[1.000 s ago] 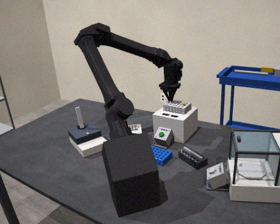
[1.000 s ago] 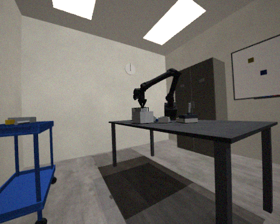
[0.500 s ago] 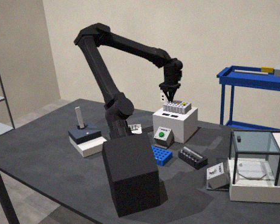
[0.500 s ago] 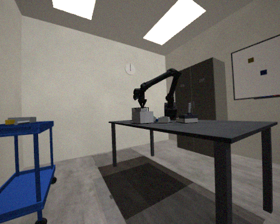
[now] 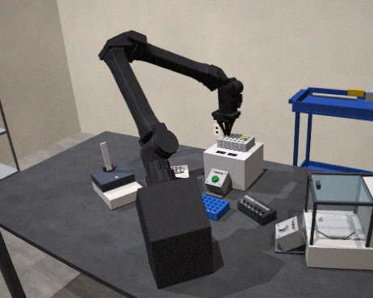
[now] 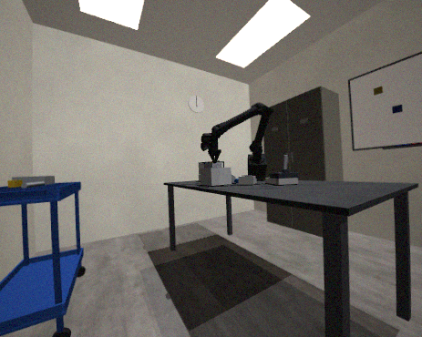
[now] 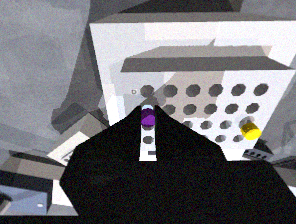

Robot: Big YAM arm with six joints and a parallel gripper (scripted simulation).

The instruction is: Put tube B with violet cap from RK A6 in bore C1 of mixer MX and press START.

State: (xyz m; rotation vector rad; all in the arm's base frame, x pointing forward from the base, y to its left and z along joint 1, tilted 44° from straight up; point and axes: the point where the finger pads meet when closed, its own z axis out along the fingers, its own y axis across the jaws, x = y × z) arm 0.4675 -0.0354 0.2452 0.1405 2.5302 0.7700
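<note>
Now: hand 20 mm above the tube B. Also, from my hand: blue rack RK: 290 mm behind, 90 mm to the right, 160 mm below; then dry block DB: 220 mm behind, 110 mm to the left, 150 mm below; then dark magnet block MG: 220 mm behind, 250 mm to the right, 160 mm below.
</note>
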